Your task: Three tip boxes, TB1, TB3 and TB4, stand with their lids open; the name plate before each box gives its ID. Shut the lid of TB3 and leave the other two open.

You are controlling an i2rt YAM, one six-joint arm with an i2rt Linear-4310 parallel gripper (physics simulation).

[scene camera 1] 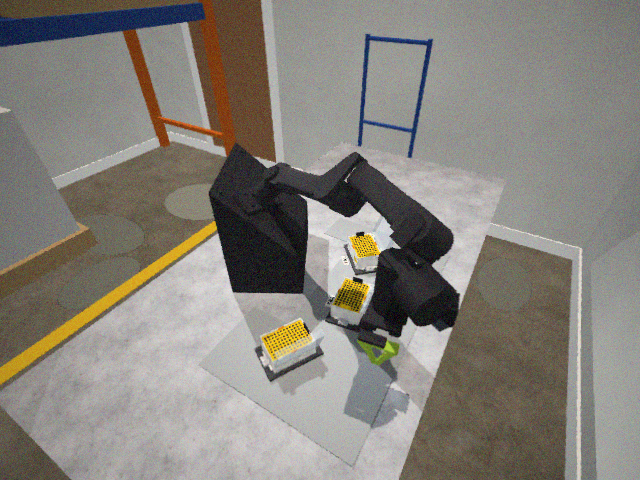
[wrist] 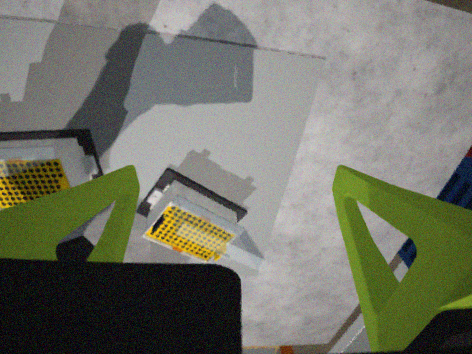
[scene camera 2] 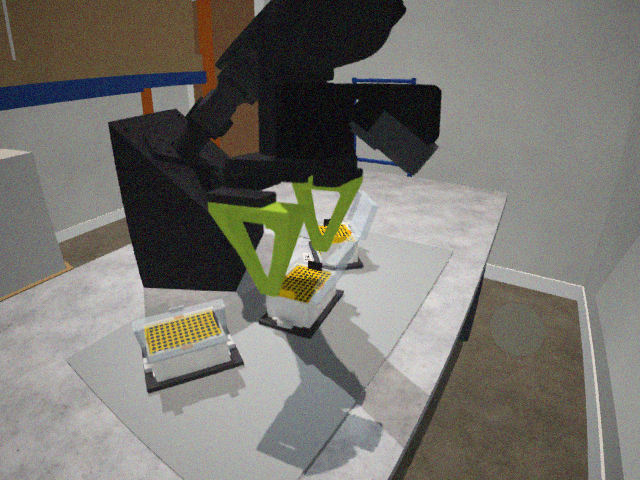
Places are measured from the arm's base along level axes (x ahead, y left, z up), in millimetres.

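Pixels of known places: gripper, between the fingertips: (scene camera 1: 381,343) (wrist: 236,176) (scene camera 2: 298,270); arm's base, origin of its link: (scene camera 1: 258,199) (scene camera 2: 181,153).
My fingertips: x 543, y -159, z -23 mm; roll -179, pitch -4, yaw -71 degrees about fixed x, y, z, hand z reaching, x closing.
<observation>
Ahead of a thing's pixels: the offset from my fingertips to its top centre. Level surfaces: height alone.
Three tip boxes with yellow racks stand on dark bases: the front box (scene camera 1: 287,342) (scene camera 2: 181,333) (wrist: 192,232), the middle box @[dy +204, dx -215, dz -176 mm] (scene camera 1: 351,298) (scene camera 2: 305,284) (wrist: 32,180) and the back box @[dy +413, dx -318, dz -176 mm] (scene camera 1: 364,246) (scene camera 2: 336,235). The clear lids of the front and back boxes stand open. The middle box's lid is hard to make out; a pale strip beside its rack looks like a raised lid. The name plates are too small to read, so I cannot tell which box is TB3. My gripper (scene camera 2: 296,272) (wrist: 236,176) is open and empty, above the boxes; one finger is hidden in scene camera 1's view.
The boxes stand on a grey mat @[dz -250 mm] (scene camera 1: 310,397) (scene camera 2: 206,434) on a marbled table. The black arm base (scene camera 1: 263,248) (scene camera 2: 175,232) stands beside them. The arm partly covers the back and middle boxes in scene camera 1's view. A blue frame (scene camera 1: 363,85) is behind the table.
</observation>
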